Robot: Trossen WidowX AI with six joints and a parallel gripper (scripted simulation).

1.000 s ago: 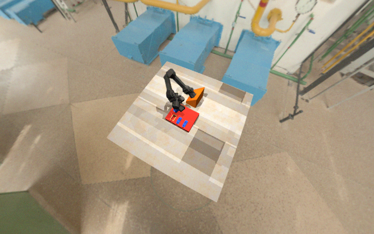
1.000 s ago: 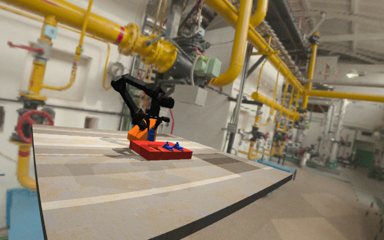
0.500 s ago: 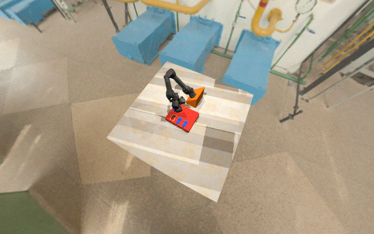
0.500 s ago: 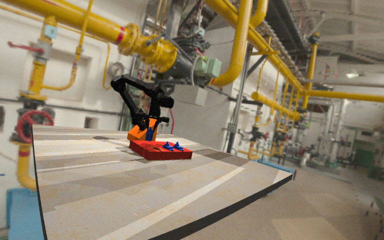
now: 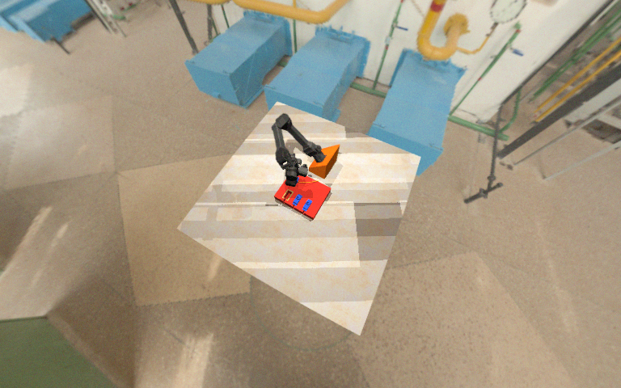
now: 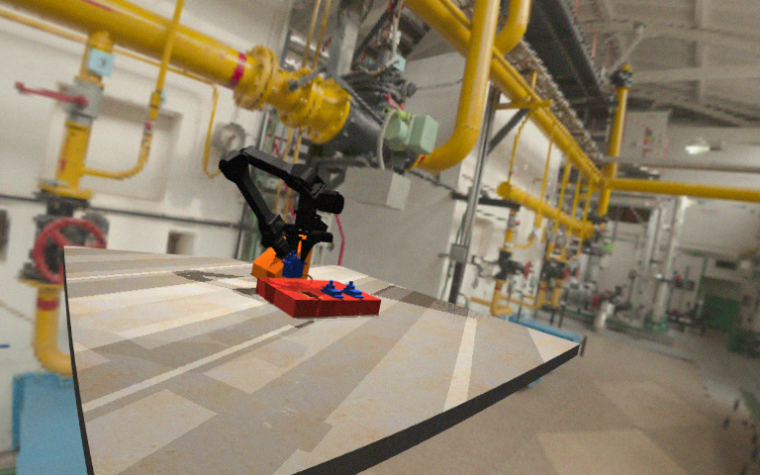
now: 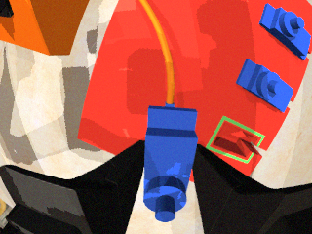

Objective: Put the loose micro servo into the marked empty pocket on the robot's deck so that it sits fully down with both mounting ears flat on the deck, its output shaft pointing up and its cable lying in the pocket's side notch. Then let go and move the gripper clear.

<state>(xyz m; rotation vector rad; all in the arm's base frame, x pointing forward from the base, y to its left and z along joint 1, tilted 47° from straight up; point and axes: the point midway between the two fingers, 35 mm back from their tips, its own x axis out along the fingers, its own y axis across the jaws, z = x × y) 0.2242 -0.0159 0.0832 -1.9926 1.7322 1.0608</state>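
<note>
Right now the red deck is 10 cm below my gripper tip, 7 cm to the left of it and 1 cm behind it.
</note>
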